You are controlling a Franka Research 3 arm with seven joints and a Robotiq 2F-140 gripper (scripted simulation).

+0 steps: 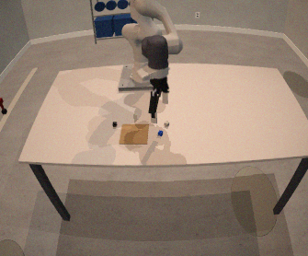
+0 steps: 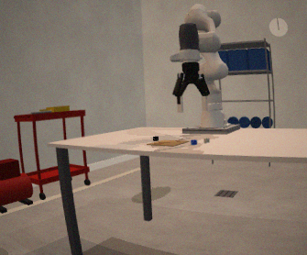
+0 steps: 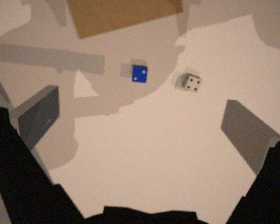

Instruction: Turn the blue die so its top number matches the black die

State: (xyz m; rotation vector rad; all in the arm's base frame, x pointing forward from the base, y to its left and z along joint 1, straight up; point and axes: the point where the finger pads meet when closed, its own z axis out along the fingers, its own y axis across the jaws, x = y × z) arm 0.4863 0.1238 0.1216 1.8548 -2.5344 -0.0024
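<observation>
Now: the blue die 14 cm below my hand. Round my hand: white die (14 cm below, 7 cm behind, 3 cm to the left); tan mat (15 cm below, 13 cm to the right); black die (24 cm to the right, 14 cm below, 6 cm behind).
</observation>
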